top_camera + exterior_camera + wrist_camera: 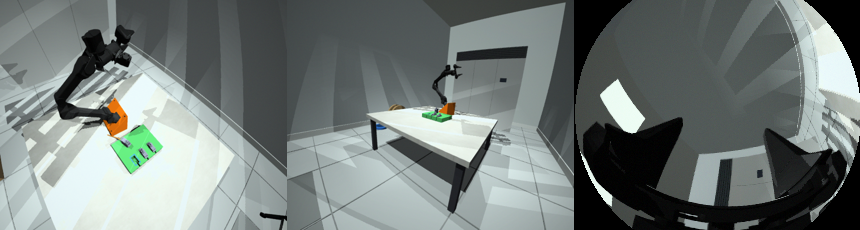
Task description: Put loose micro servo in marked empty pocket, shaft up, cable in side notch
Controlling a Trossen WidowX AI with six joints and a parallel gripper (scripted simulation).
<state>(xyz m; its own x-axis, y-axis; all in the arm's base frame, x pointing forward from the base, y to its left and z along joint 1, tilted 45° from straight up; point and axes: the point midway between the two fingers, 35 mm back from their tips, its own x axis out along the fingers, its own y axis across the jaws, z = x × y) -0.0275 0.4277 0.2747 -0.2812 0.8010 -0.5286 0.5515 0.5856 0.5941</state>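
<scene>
The green robot deck lies 270 mm ahead of my gripper tip, 110 mm to the right of it and 610 mm below it.
</scene>
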